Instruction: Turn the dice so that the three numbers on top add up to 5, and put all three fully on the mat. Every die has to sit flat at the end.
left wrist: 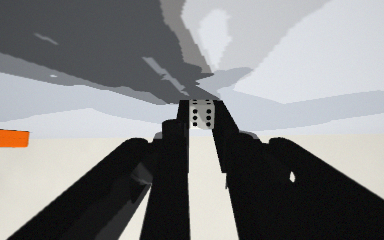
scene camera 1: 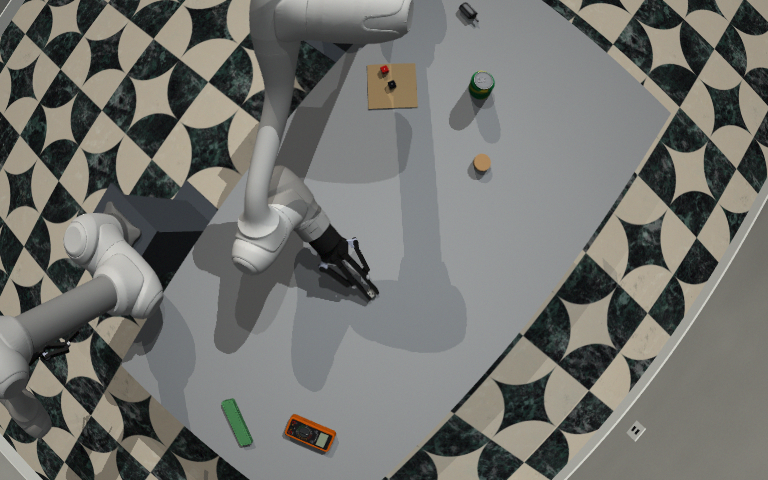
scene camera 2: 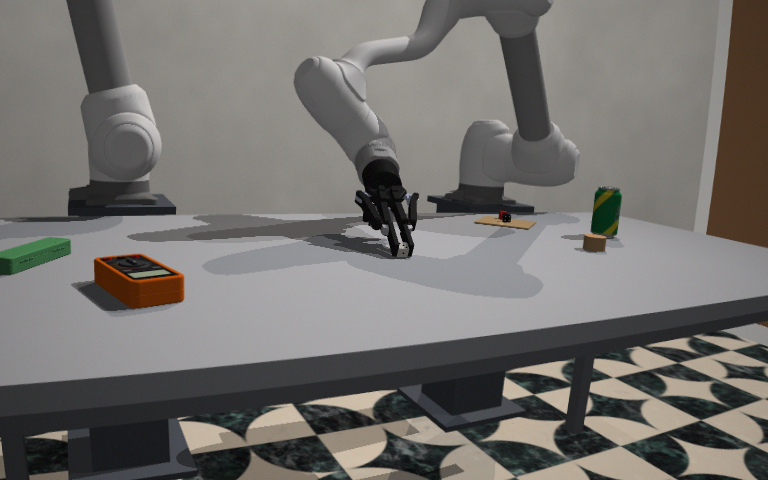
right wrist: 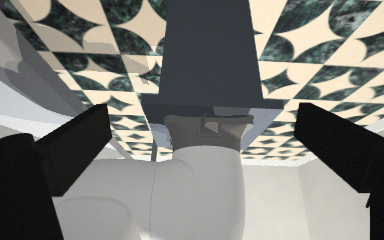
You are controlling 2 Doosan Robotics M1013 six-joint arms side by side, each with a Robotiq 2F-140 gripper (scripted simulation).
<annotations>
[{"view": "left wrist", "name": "my left gripper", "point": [200,115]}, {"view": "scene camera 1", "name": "my left gripper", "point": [373,294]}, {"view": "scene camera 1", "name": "tan mat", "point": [380,96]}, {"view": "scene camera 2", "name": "my left gripper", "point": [403,250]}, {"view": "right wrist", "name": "my right gripper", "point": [203,120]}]
</annotations>
